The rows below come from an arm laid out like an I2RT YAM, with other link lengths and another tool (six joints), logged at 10 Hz.
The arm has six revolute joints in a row. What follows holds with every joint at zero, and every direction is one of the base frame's.
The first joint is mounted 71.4 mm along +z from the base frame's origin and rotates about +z.
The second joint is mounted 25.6 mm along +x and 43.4 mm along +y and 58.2 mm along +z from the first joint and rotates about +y.
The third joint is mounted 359 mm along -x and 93.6 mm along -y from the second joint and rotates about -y.
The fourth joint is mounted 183.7 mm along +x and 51.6 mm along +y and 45 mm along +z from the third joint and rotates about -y.
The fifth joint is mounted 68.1 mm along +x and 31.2 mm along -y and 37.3 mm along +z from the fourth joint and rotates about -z.
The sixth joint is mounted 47 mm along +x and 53.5 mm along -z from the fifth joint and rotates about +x.
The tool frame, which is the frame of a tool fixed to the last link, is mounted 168 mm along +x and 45 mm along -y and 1 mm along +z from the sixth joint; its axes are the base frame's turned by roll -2.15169, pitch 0.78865 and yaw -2.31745 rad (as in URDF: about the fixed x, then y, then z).
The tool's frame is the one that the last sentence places.
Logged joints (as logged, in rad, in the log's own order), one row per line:
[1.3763, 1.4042, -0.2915, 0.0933, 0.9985, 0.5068]
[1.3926, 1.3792, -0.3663, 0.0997, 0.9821, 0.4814]
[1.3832, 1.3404, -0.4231, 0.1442, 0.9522, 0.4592]
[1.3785, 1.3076, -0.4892, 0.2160, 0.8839, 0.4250]
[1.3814, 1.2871, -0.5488, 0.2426, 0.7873, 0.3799]
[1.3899, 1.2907, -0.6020, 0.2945, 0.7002, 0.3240]
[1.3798, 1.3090, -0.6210, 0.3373, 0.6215, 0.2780]
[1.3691, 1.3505, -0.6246, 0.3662, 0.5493, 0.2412]
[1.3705, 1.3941, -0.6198, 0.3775, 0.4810, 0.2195]
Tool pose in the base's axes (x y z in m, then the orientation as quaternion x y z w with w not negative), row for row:
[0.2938, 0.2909, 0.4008, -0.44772, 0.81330, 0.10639, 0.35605]
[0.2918, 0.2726, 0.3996, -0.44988, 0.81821, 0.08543, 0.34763]
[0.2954, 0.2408, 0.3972, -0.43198, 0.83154, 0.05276, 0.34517]
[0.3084, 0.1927, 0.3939, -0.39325, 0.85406, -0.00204, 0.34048]
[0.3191, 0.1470, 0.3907, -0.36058, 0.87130, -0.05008, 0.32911]
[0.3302, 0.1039, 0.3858, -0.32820, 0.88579, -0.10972, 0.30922]
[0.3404, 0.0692, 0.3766, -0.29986, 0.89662, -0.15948, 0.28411]
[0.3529, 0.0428, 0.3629, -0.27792, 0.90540, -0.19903, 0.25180]
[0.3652, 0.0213, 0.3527, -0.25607, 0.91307, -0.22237, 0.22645]
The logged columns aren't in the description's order. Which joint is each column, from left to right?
Columns, left to right: joint 3, joint 2, joint 4, joint 5, joint 1, joint 6.
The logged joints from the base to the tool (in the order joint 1, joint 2, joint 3, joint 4, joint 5, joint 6), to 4 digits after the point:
[0.9985, 1.4042, 1.3763, -0.2915, 0.0933, 0.5068]
[0.9821, 1.3792, 1.3926, -0.3663, 0.0997, 0.4814]
[0.9522, 1.3404, 1.3832, -0.4231, 0.1442, 0.4592]
[0.8839, 1.3076, 1.3785, -0.4892, 0.2160, 0.4250]
[0.7873, 1.2871, 1.3814, -0.5488, 0.2426, 0.3799]
[0.7002, 1.2907, 1.3899, -0.6020, 0.2945, 0.3240]
[0.6215, 1.3090, 1.3798, -0.6210, 0.3373, 0.2780]
[0.5493, 1.3505, 1.3691, -0.6246, 0.3662, 0.2412]
[0.4810, 1.3941, 1.3705, -0.6198, 0.3775, 0.2195]

